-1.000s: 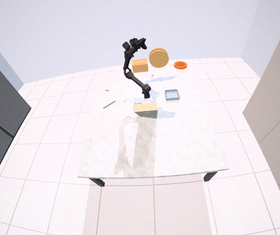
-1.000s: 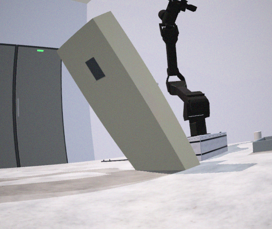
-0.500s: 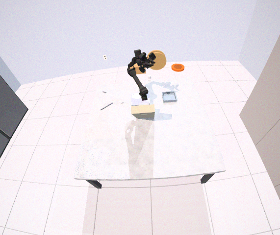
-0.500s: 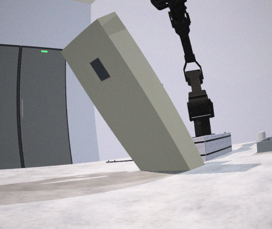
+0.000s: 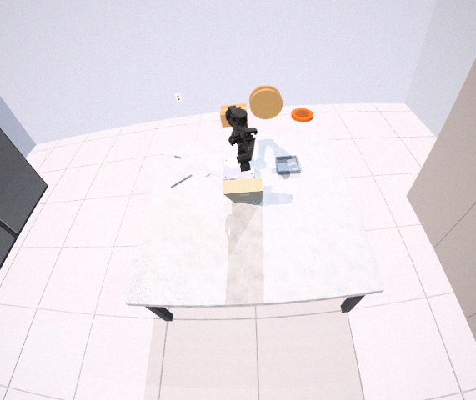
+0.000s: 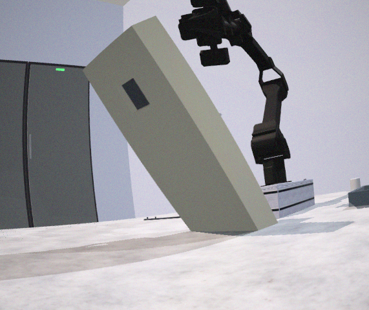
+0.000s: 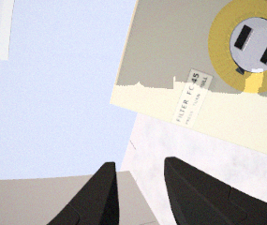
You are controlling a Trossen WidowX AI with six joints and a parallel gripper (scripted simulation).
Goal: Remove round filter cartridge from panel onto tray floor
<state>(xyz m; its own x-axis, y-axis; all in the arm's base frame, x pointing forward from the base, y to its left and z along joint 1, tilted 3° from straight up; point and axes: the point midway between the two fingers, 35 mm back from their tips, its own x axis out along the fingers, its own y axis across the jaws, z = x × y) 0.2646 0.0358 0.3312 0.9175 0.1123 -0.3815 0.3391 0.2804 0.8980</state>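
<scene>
Now: the round filter cartridge 130 mm below my gripper tip, 70 mm ahead of it and 60 mm to the right of it. From my gripper tip the other things lie so: grey tray: 390 mm below, 330 mm behind, 260 mm to the left.
</scene>
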